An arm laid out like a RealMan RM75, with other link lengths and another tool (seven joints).
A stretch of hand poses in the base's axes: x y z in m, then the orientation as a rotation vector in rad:
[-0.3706 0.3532 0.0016 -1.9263 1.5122 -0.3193]
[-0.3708 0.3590 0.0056 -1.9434 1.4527 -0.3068]
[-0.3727 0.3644 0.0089 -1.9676 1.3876 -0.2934]
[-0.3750 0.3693 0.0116 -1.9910 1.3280 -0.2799]
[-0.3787 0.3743 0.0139 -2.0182 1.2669 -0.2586]
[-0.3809 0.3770 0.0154 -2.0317 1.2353 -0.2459]
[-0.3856 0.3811 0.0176 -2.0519 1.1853 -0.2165]
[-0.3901 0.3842 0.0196 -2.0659 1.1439 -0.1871]
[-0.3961 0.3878 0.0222 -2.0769 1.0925 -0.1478]
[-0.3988 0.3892 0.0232 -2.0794 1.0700 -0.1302]
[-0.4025 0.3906 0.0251 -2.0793 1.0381 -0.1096]
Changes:
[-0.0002 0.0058 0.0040 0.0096 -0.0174 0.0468]
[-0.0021 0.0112 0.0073 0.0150 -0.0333 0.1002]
[-0.0044 0.0161 0.0100 0.0186 -0.0459 0.1501]
[-0.0081 0.0211 0.0123 0.0227 -0.0526 0.2046]
[-0.0103 0.0238 0.0138 0.0257 -0.0552 0.2331]
[-0.0150 0.0279 0.0160 0.0353 -0.0542 0.2805]
[-0.0195 0.0310 0.0180 0.0472 -0.0515 0.3204]
[-0.0255 0.0346 0.0206 0.0674 -0.0490 0.3689]
[-0.0282 0.0360 0.0216 0.0779 -0.0485 0.3896]
[-0.0319 0.0374 0.0235 0.0934 -0.0519 0.4168]

